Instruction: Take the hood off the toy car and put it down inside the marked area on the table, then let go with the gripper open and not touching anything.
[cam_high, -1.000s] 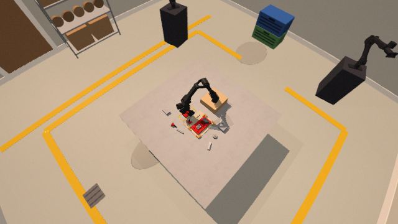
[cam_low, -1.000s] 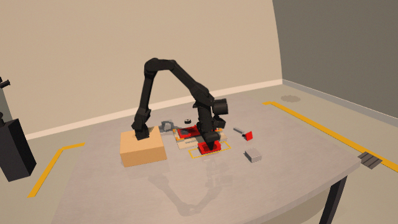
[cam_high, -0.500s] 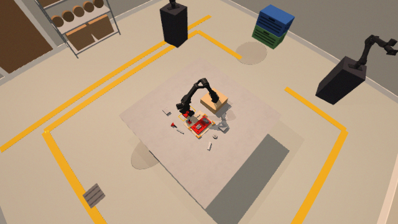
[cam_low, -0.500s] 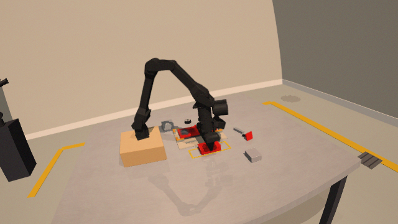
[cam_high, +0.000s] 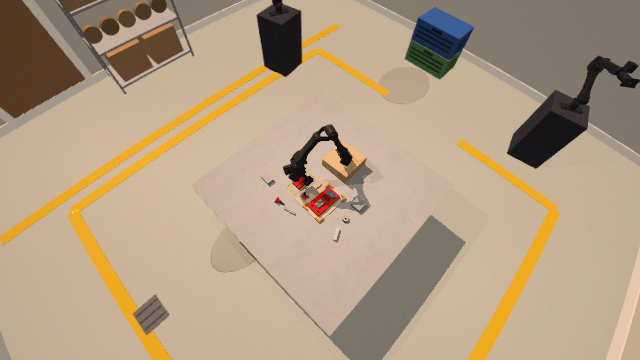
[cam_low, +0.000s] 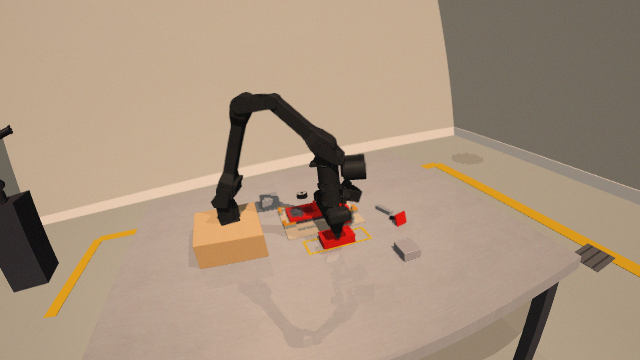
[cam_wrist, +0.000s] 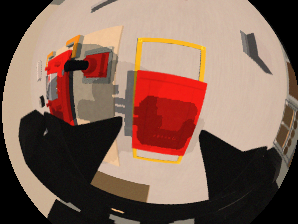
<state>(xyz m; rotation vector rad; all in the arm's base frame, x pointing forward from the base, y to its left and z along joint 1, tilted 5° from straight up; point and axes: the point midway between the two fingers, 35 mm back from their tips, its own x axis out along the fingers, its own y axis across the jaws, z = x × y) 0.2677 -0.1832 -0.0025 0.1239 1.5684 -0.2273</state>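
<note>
My gripper tip is now 2 cm above the red hood. Also, from my gripper tip: black wheel (7 cm ahead, 39 cm to the left, 2 cm below).
</note>
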